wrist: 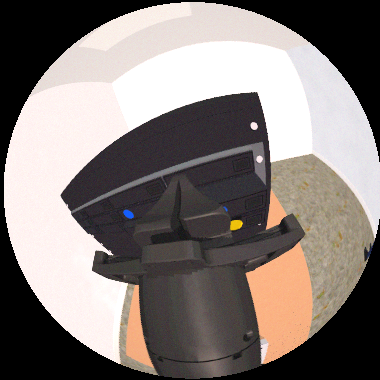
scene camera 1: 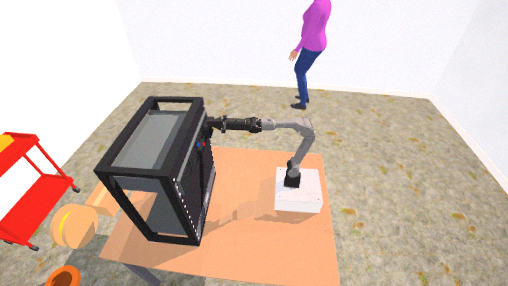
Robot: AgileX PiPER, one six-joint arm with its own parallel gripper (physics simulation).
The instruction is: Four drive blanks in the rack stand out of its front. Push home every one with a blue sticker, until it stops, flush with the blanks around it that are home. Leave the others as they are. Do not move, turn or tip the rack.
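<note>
The black rack [scene camera 1: 135, 173] [wrist: 200, 122] stands upright on the table. My gripper [scene camera 1: 210, 122] [wrist: 180, 182] is shut and empty. Its tips are at the upper part of the rack's front; I cannot tell if they touch it. In the wrist view, one blue sticker [wrist: 128, 214] is left of the fingers. Another blue sticker [wrist: 225, 209] is right of them, partly hidden; its blank [wrist: 255, 201] stands out, with its top face showing. A yellow sticker [wrist: 236, 225] is just below it. In the scene view, a blue sticker [scene camera 1: 198, 144] and a red sticker [scene camera 1: 204, 144] show below the gripper.
The rack stands on the orange-brown table [scene camera 1: 260, 240]. The arm's white base block [scene camera 1: 300, 202] is right of the rack. A red cart [scene camera 1: 35, 205] is at the left, beside a round tan object [scene camera 1: 82, 227]. A person [scene camera 1: 315, 30] stands beyond the table.
</note>
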